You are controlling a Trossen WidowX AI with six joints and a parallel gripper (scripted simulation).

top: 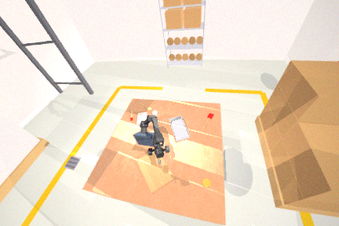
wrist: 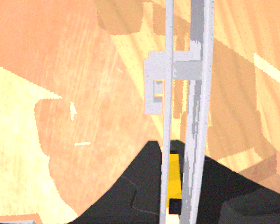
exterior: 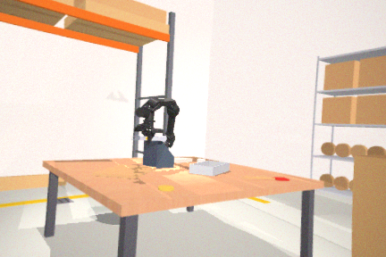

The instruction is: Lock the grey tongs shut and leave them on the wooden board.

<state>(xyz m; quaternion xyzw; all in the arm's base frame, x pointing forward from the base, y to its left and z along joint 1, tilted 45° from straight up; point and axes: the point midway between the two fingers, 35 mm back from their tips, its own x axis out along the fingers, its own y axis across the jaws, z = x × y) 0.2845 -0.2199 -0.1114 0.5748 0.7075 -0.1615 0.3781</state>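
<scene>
Right now my gripper tip is 40 mm below the yellow lock tab, 10 mm to the left of it and 10 mm short of it. The rest, counted from my gripper tip: tong arm: 40 mm to the left, 40 mm above, 10 mm behind; silver roasting tin: 420 mm to the left, 140 mm below, 70 mm ahead; wooden board: 160 mm below, 90 mm to the right, 60 mm behind.
</scene>
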